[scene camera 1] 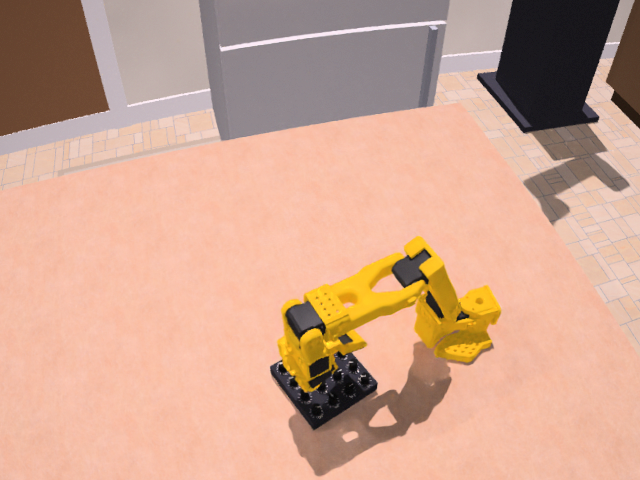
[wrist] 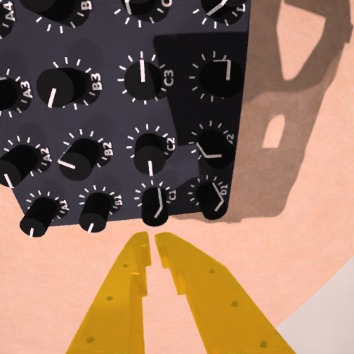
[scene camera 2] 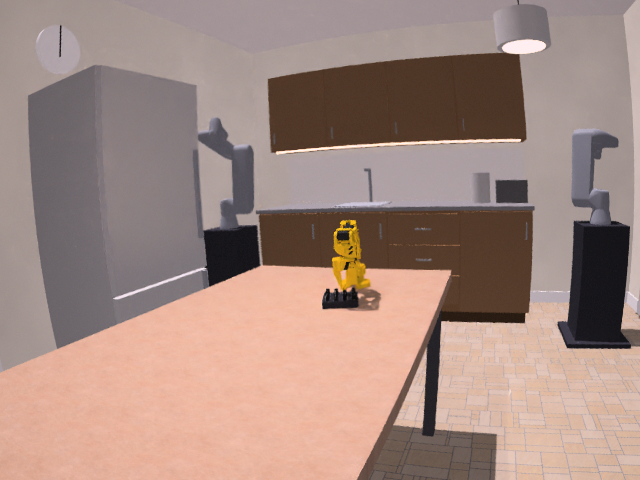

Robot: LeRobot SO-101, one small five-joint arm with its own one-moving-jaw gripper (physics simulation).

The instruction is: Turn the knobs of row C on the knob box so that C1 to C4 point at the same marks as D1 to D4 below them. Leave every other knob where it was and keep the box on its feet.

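Pixels of known places: hand, its tool point: [scene camera 1: 305, 383] [scene camera 2: 343, 289]; arm's base, origin of its link: [scene camera 1: 442, 335].
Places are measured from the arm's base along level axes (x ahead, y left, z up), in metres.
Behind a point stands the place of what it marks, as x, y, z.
Observation:
The black knob box [scene camera 1: 330, 417] @[0.202, 0.082, 0.011] [scene camera 2: 339, 303] @[0.246, 0.038, 0.017] [wrist: 112, 127] sits flat on the table. In the wrist view, knob C1 [wrist: 154, 206] has its line bent toward the lower left on the cap, and D1 [wrist: 212, 204] looks similar. C2 [wrist: 149, 152] points down the picture; D2 [wrist: 217, 149] has its cap line to the right. C3 [wrist: 142, 85] and D3 [wrist: 219, 84] both point up. C4 [wrist: 146, 7] and D4 [wrist: 226, 11] are cut off by the top edge. My gripper [wrist: 151, 235] is shut and empty, its tips drawn just below C1. Its height over the box is unclear.
Row A and B knobs, such as B1 [wrist: 95, 210], B2 [wrist: 80, 159] and B3 [wrist: 57, 87], stand left of row C in the wrist view. The arm's shadow falls across rows C and D. The table [scene camera 1: 155, 258] @[0.402, -0.269, 0.000] [scene camera 2: 206, 387] @[0.803, -0.036, 0.000] extends around the box; the arm's base stands behind it.

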